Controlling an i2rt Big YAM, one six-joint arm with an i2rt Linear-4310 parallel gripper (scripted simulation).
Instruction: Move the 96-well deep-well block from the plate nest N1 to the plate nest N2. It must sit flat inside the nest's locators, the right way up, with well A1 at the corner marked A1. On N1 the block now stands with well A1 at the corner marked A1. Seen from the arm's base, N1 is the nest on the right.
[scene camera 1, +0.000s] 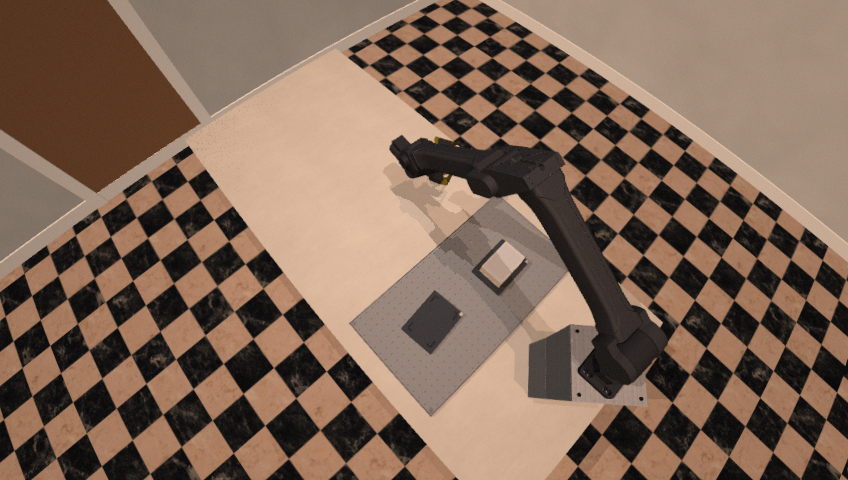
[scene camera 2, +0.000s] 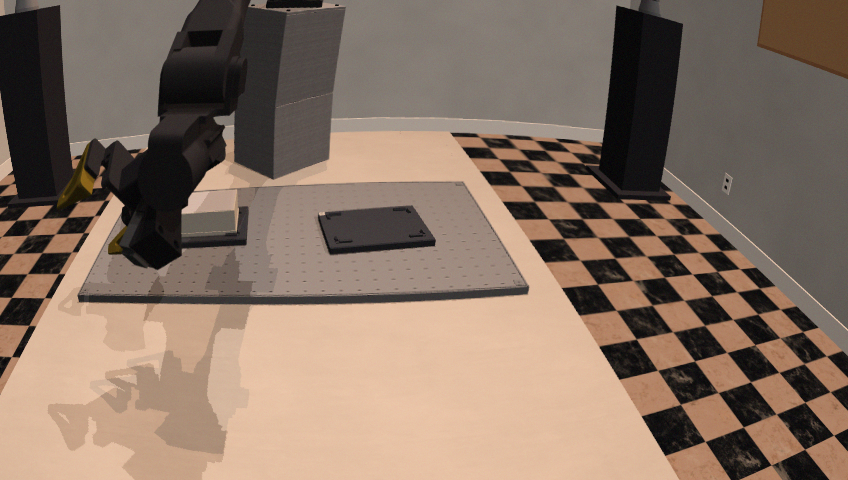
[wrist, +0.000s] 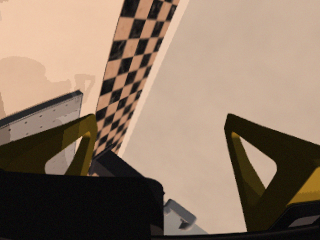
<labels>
A white 96-well deep-well block shows in scene camera 1 and in scene camera 2. One and the same spot on the white 96-well deep-well block: (scene camera 1: 501, 264) is (scene camera 2: 209, 201). The same spot on a dark plate nest N2: (scene camera 2: 374, 229) is (scene camera 1: 429, 317).
</labels>
